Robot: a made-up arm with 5 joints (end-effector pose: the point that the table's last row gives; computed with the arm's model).
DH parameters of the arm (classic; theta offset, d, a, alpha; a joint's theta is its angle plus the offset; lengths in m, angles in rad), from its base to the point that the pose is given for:
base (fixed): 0 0 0.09 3.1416
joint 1: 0 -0.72 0.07 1.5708
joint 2: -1.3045 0 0.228 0
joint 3: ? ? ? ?
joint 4: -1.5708 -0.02 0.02 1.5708
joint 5: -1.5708 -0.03 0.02 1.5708
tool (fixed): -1.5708 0 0 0
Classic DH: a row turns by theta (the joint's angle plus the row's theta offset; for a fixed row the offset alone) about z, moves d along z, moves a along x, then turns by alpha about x.
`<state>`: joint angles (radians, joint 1 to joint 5).
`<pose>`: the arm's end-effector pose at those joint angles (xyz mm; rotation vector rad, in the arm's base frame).
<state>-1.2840 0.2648 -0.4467 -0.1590 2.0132</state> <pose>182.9 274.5 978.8 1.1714 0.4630 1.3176</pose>
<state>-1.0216 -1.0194 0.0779 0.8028 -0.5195</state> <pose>119.4 -23.5 973.2 -2.2589 -1.3213 0.1814</pose>
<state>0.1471 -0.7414 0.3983 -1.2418 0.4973</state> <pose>104.8 -40.2 982.6 1.8385 -0.6207 1.8656</pose>
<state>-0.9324 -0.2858 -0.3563 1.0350 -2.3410</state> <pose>194.7 130.9 995.6 -0.9148 -0.0243 1.0270</pose>
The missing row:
joint 3: 1.3045 0 0.09 0
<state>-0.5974 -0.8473 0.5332 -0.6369 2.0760</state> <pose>110.2 1.2 984.6 1.2375 -0.5513 1.0114</pose>
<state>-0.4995 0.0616 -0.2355 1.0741 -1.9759</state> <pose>317.0 110.1 928.9 -1.2850 0.5173 0.9420</pose>
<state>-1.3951 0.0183 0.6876 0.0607 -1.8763</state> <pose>143.1 218.8 860.3 -1.5312 -0.3020 1.6207</pose>
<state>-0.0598 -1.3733 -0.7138 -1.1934 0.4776</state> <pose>-111.4 -49.9 867.2 0.1843 0.7265 -2.9573</pose>
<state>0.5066 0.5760 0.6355 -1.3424 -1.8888</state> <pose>346.9 -158.3 792.4 -1.2557 0.2065 -0.5193</pose>
